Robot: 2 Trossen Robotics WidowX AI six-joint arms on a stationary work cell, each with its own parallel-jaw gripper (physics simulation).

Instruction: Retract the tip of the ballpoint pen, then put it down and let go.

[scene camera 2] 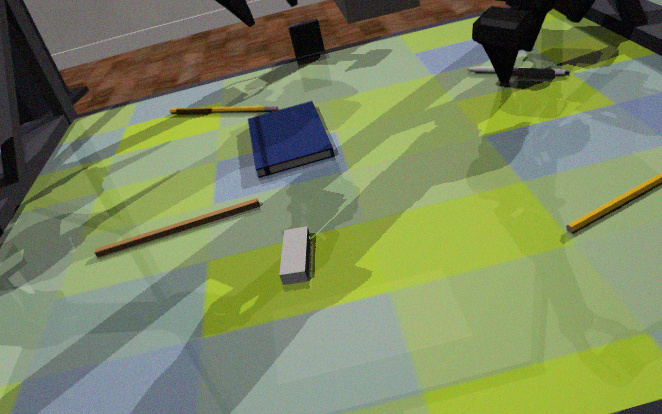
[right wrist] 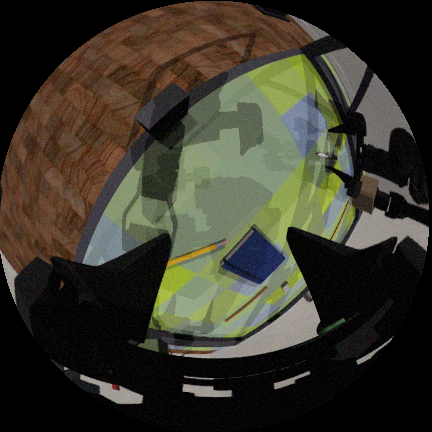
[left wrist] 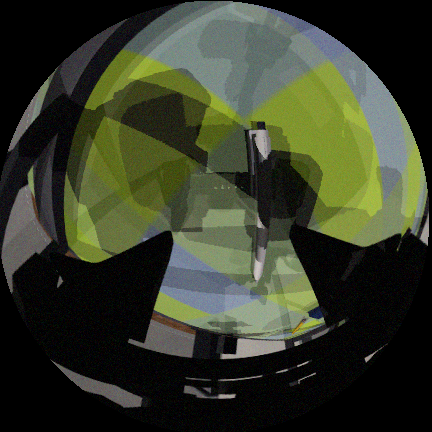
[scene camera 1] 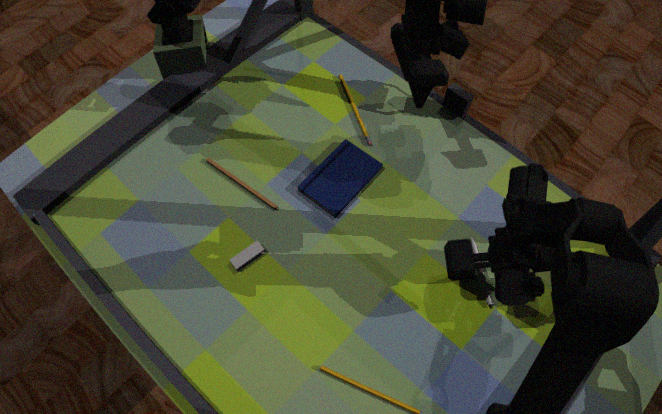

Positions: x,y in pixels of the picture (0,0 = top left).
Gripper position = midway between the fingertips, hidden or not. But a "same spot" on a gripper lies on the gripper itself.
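You can see my left gripper in scene camera 1 (pixel 491 267) and scene camera 2 (pixel 516 65), and it shows in the left wrist view and the right wrist view as well. There's a spot on my left gripper that those wrist views share: (left wrist: pixel 148 325) and (right wrist: pixel 346 127) are the same spot. And there's a dark rim, where (right wrist: pixel 145 139) and (scene camera 2: pixel 291 60) are the same spot too.
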